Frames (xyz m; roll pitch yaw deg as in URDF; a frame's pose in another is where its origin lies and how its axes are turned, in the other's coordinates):
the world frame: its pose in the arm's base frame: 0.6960 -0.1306 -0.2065 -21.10 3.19 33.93
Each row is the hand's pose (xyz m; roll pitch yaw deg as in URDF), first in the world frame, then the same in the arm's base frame.
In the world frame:
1: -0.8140 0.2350 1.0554 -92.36 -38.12 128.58
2: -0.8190 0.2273 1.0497 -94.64 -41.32 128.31
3: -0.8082 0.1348 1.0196 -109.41 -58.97 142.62
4: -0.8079 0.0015 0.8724 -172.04 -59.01 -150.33
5: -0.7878 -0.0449 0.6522 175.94 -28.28 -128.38
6: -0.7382 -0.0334 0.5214 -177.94 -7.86 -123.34
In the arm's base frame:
1: -0.2712 -0.0591 0.7374 -75.53 -22.41 154.50
2: -0.2703 -0.0697 0.7352 -77.48 -25.41 153.26
3: -0.2069 -0.1441 0.7398 -82.50 -45.11 155.62
4: -0.1118 -0.2938 0.6506 -127.13 -66.21 -156.18
5: -0.0355 -0.3902 0.4610 -169.07 -46.05 -103.05
6: 0.0201 -0.3966 0.3323 -168.17 -27.07 -91.80

